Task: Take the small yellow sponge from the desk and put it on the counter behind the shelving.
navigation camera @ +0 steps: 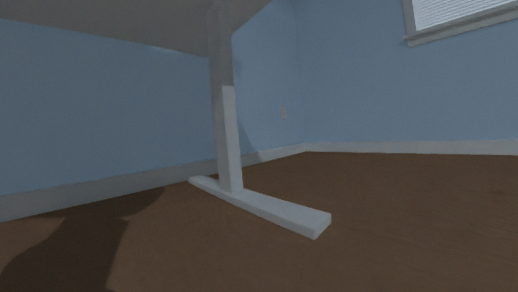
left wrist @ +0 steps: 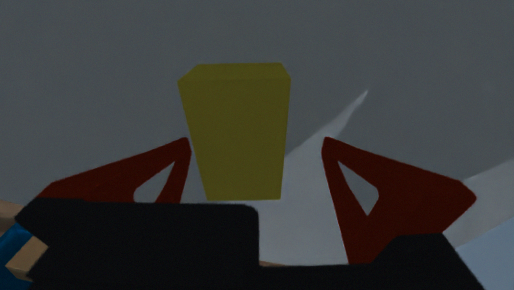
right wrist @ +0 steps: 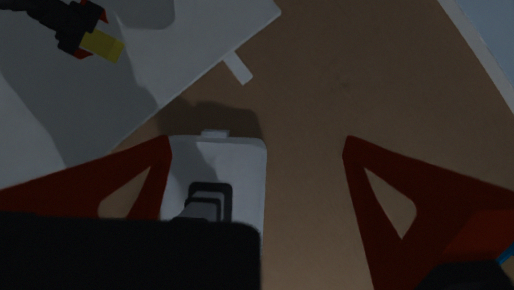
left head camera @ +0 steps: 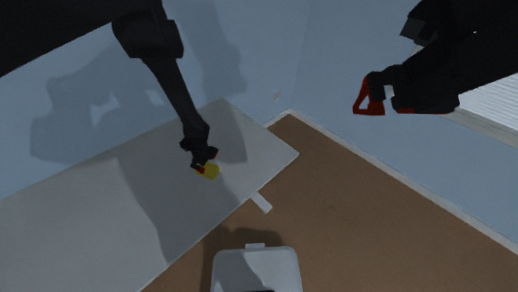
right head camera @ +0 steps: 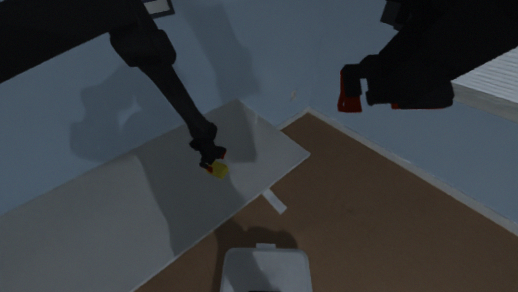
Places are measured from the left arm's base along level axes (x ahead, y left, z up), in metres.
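Pixels of known places: left gripper, fingertip midpoint: (left wrist: pixel 256 144) (right wrist: pixel 98 38) (left head camera: pixel 207 166) (right head camera: pixel 216 165); right gripper, fingertip midpoint: (right wrist: pixel 257 145) (left head camera: pixel 375 110) (right head camera: pixel 365 106).
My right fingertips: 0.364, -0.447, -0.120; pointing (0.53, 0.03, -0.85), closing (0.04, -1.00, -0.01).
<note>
Behind a point stands the place of what it marks, as x, y, z.
The small yellow sponge (left head camera: pixel 212 172) {0.567, -0.015, -0.645} (right head camera: pixel 220 171) {0.567, -0.013, -0.645} (left wrist: pixel 235 125) {0.605, 0.037, -0.645} (right wrist: pixel 107 46) {0.583, -0.016, -0.645} is a block on the pale grey desk (left head camera: pixel 75 210) {0.414, 0.581, -0.689} (right head camera: pixel 85 225) {0.301, 0.599, -0.689} (left wrist: pixel 425 60) {0.750, 0.004, -0.690} (right wrist: pixel 200 25) {0.662, -0.265, -0.689}. My left gripper (left head camera: pixel 209 163) {0.609, 0.015, -0.650} (right head camera: pixel 216 162) {0.609, 0.015, -0.650} (left wrist: pixel 256 144) {0.609, 0.015, -0.650} is open at the sponge. In the left wrist view the sponge's near part lies between the fingertips, close to the picture-left finger, with a gap to the other; its far end reaches beyond them. My right gripper (left head camera: pixel 389 111) (right head camera: pixel 375 108) {0.364, -0.447, -0.120} (right wrist: pixel 257 145) {0.364, -0.447, -0.120} is open and empty, high up away from the desk. The counter and the shelving do not show.
The robot's pale base (left head camera: pixel 255 267) {0.216, -0.221, -1.150} (right head camera: pixel 267 267) {0.216, -0.237, -1.150} (right wrist: pixel 245 170) {0.172, -0.388, -1.150} stands beside the desk's front edge. A white desk leg (navigation camera: pixel 227 125) {0.871, -0.154, -1.154} with a long foot (navigation camera: pixel 280 210) stands on the brown floor (navigation camera: pixel 400 225) {0.615, -0.534, -1.410}. Blue walls meet at a corner beyond the desk. A window with blinds (navigation camera: pixel 455 15) {1.117, -1.562, -0.531} is at the right.
</note>
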